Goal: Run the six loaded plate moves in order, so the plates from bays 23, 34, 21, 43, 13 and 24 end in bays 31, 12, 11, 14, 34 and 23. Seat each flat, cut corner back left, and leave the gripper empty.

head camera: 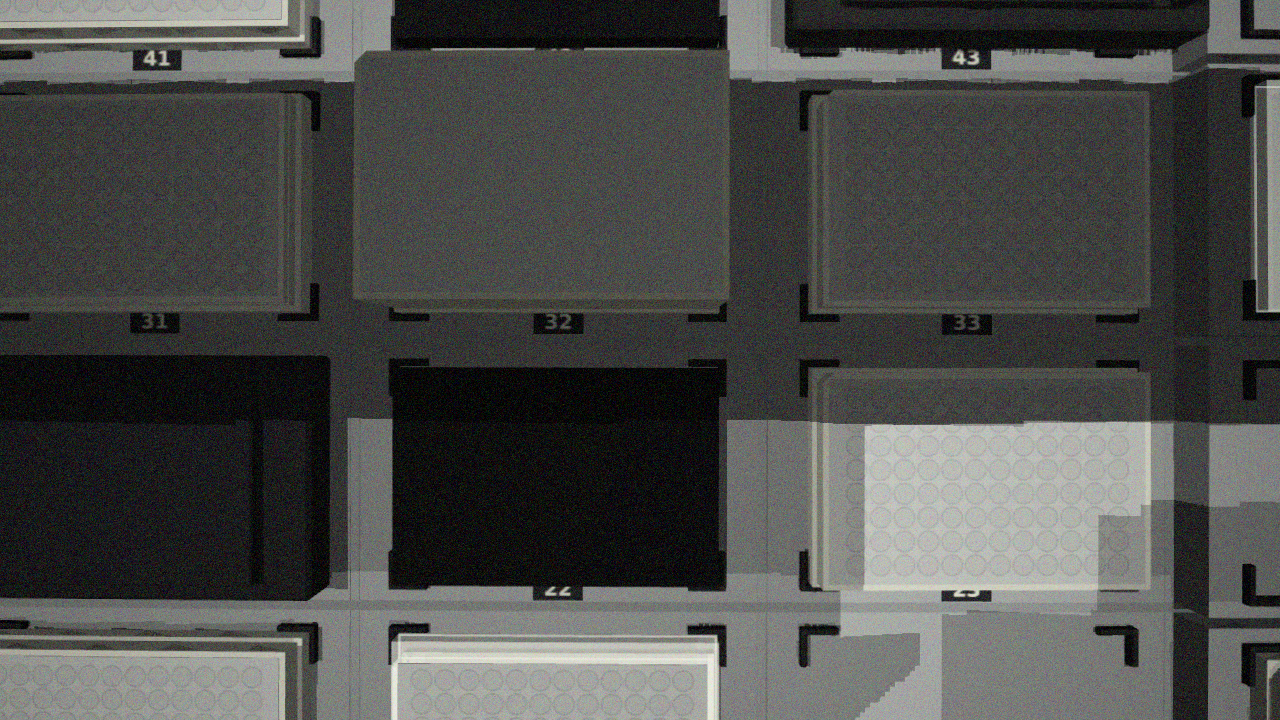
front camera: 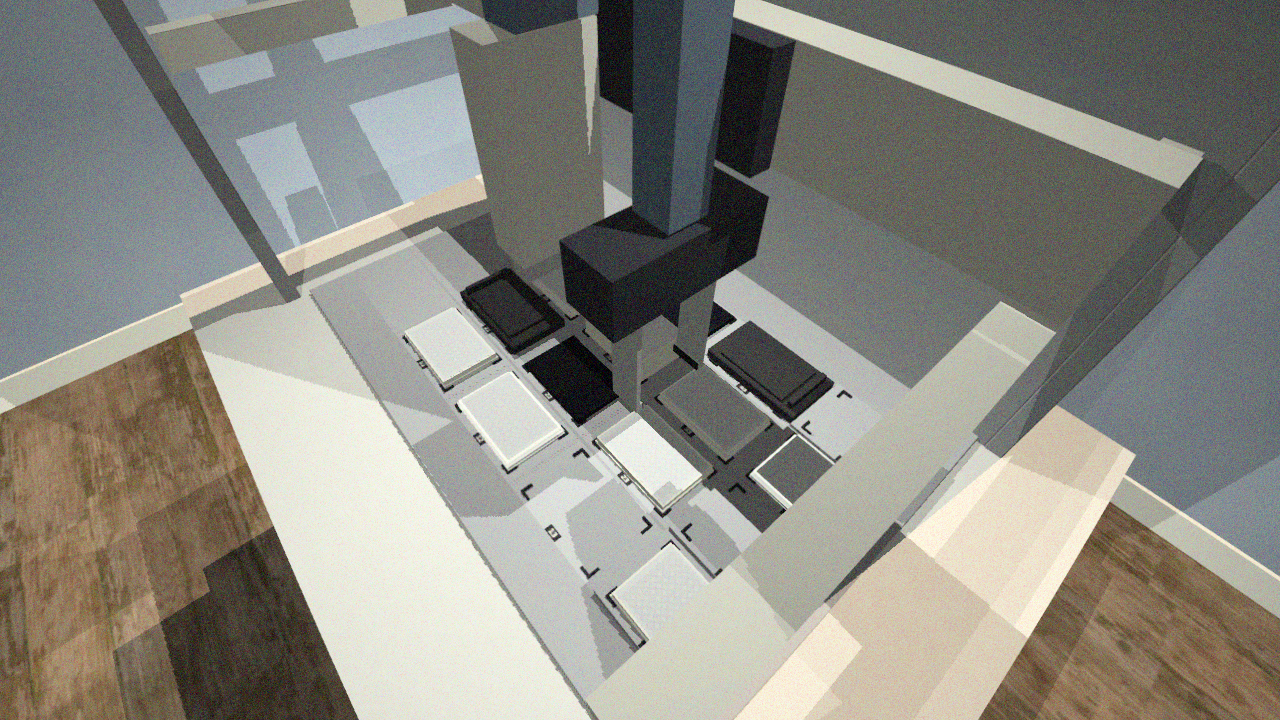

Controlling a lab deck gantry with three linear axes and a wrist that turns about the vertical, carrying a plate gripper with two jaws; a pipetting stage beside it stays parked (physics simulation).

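Frame: origin at the robot's base, x ahead, y left, z up, level; millimetres.
Where they show: gripper, fingertip midpoint: [front camera: 658,378]; robot's base, link origin: [front camera: 405,337].
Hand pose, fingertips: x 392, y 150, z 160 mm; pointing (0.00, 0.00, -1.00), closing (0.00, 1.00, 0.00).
Things, the pixels of their top centre, and the offset from my fingertips. "pt": a spot on its surface instead.
- clear-lidded plate, top centre: [head camera: 987,481] [front camera: 653,451] dx +0, dy +0, dz -145 mm
- bay 31, surface spot: [head camera: 134,197] pt dx -324, dy +107, dz -145 mm
- bay 11, surface spot: [head camera: 134,689] [front camera: 466,335] pt dx -324, dy -81, dz -145 mm
- bay 12, surface spot: [head camera: 554,694] [front camera: 526,403] pt dx -163, dy -81, dz -145 mm
- bay 14, surface spot: [front camera: 657,586] pt dx +127, dy -109, dz -131 mm
- bay 34, surface spot: [head camera: 1269,197] pt dx +101, dy +106, dz -139 mm
- bay 21, top centre: [head camera: 70,484] [front camera: 509,299] dx -332, dy +1, dz -129 mm
- bay 43, top centre: [front camera: 771,359] dx +4, dy +215, dz -129 mm
- tall grey block, top centre: [head camera: 540,174] [front camera: 634,322] dx -164, dy +107, dz -118 mm
- bay 33, surface spot: [head camera: 980,201] [front camera: 711,404] pt dx -3, dy +106, dz -145 mm
- bay 41, surface spot: [head camera: 134,10] pt dx -325, dy +179, dz -145 mm
- low black block, top centre: [head camera: 555,477] [front camera: 575,375] dx -164, dy +0, dz -152 mm
My gripper [front camera: 659,386] is open and empty, its two jaws above the deck's middle; it does not show in the head view. A clear-lidded plate [front camera: 646,454] [head camera: 980,501] sits flat in bay 23, cut corner back left. Other plates sit in bay 31 [head camera: 134,197], in bay 11 [front camera: 450,344] [head camera: 134,689], in bay 12 [front camera: 510,416] [head camera: 554,694], in bay 14 [front camera: 657,586] and in bay 34 [front camera: 794,467] [head camera: 1269,197]. The black nests at bay 21 [front camera: 512,308] [head camera: 152,501] and bay 43 [front camera: 765,362] [head camera: 993,19] bear no plate. Bays 13 and 24 show bare corner brackets.
A tall grey block [head camera: 541,174] stands in bay 32. Plates sit in bay 33 [front camera: 713,410] [head camera: 980,201] and bay 41 [head camera: 134,10]. A low black block [front camera: 572,380] [head camera: 554,501] fills bay 22. The parked pipetting stage [front camera: 537,134] stands behind on the left.
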